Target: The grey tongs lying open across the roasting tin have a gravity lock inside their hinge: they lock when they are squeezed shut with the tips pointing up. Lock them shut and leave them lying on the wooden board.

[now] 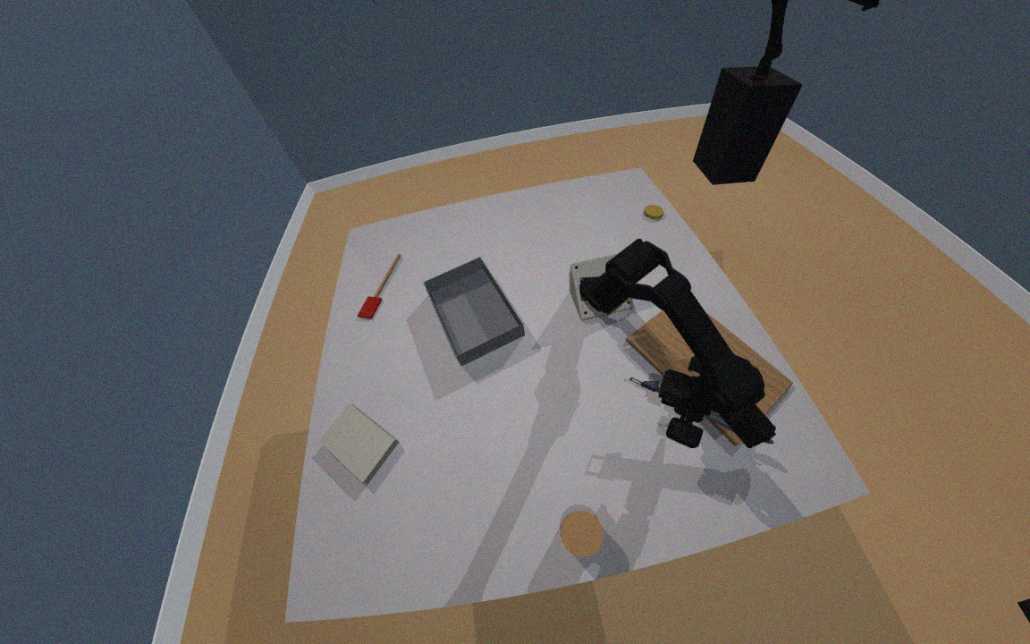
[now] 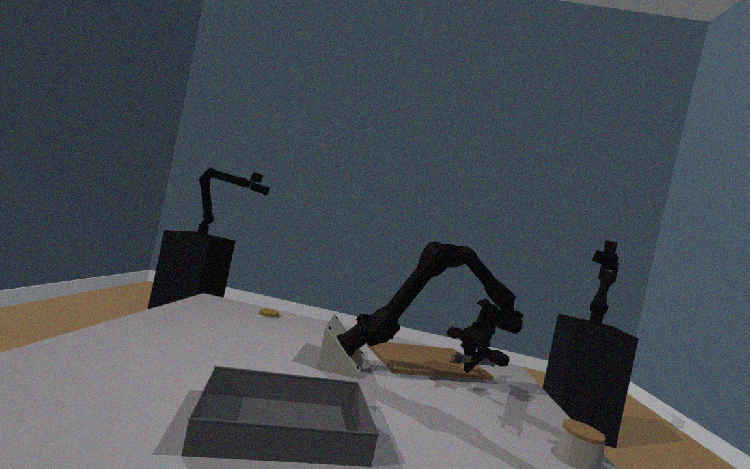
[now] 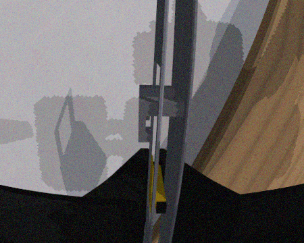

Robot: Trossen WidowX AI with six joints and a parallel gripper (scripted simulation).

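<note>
Right now my gripper tip is 13 cm past the wooden board, 11 cm to the left of it and 3 cm above it. The rest, counted from my gripper tip: cork-lidded jar 27 cm ahead, 23 cm to the left, 1 cm below; then roasting tin 49 cm ahead, 37 cm to the right, 1 cm below; then yellow tab 1 cm ahead, 4 cm above.
</note>
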